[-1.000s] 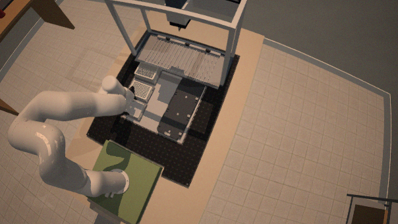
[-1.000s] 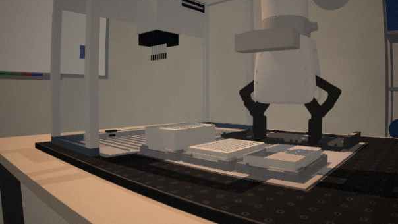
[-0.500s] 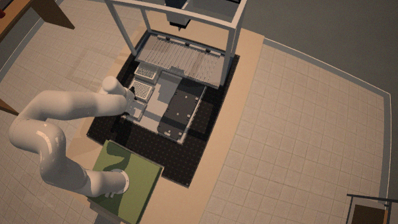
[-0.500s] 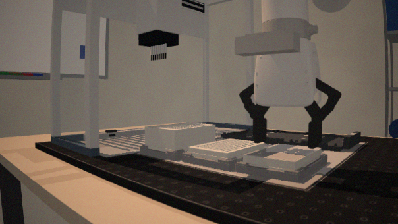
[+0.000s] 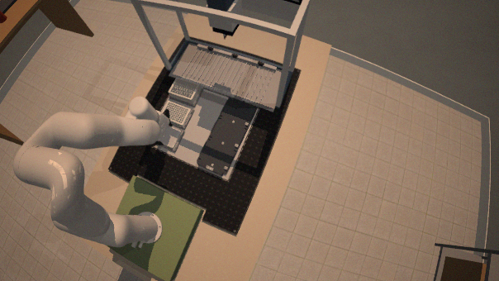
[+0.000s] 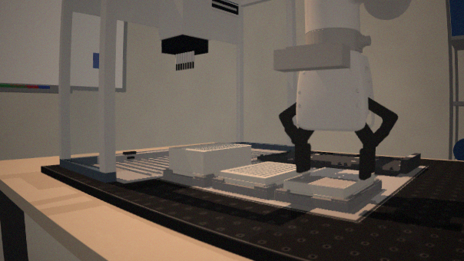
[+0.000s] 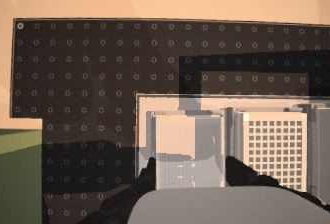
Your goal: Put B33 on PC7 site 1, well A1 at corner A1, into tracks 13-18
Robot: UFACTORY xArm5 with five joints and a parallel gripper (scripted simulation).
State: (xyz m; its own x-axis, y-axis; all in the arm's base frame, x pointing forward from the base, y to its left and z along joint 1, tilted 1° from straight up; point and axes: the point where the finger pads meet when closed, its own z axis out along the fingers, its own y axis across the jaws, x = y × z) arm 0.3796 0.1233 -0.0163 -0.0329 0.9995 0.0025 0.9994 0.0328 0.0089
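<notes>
Right now the plate nest S1 is 30 mm below my hand. From my hand the other things lie so: pipetting head (450 mm ahead, 240 mm above, 110 mm to the right); plate carrier PC7 (250 mm to the right, 110 mm ahead, 20 mm below); 96-well plate B38 (110 mm ahead, 20 mm below, 10 mm to the left).
</notes>
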